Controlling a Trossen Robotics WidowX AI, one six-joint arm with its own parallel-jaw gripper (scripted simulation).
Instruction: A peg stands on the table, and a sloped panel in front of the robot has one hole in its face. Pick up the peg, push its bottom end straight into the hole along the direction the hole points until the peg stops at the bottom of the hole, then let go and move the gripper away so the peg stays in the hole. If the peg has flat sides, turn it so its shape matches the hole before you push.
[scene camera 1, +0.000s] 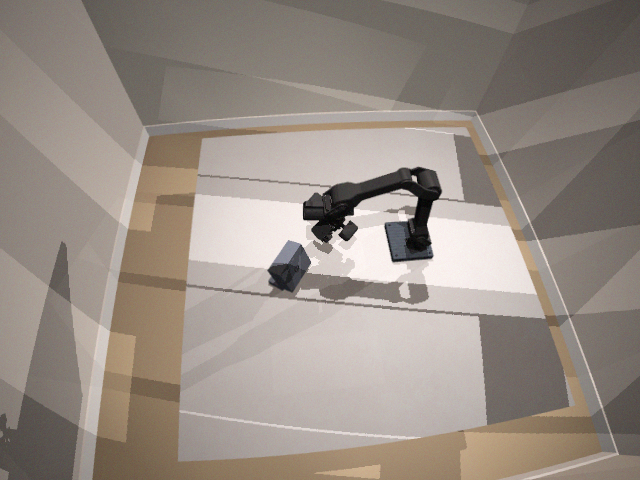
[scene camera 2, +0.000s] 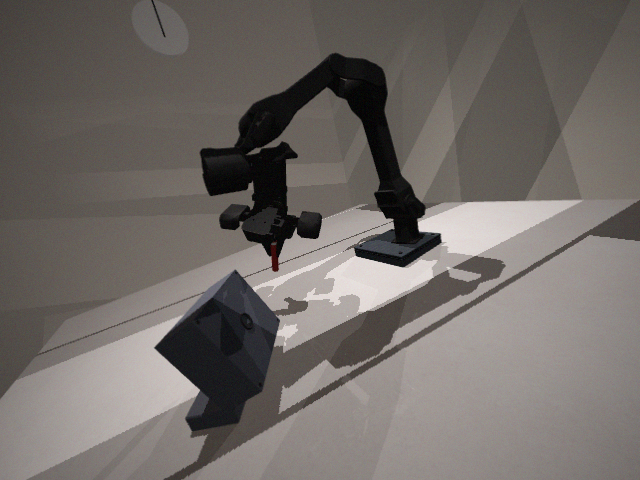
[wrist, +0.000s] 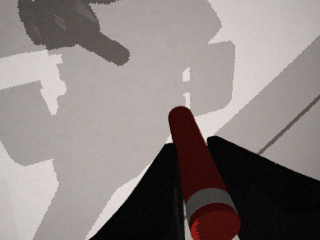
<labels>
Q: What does my gripper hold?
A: A round red peg.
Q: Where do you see my gripper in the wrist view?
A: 191, 149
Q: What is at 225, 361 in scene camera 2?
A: A sloped panel.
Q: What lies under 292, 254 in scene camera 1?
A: A sloped panel.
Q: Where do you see my gripper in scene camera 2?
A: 274, 255
</labels>
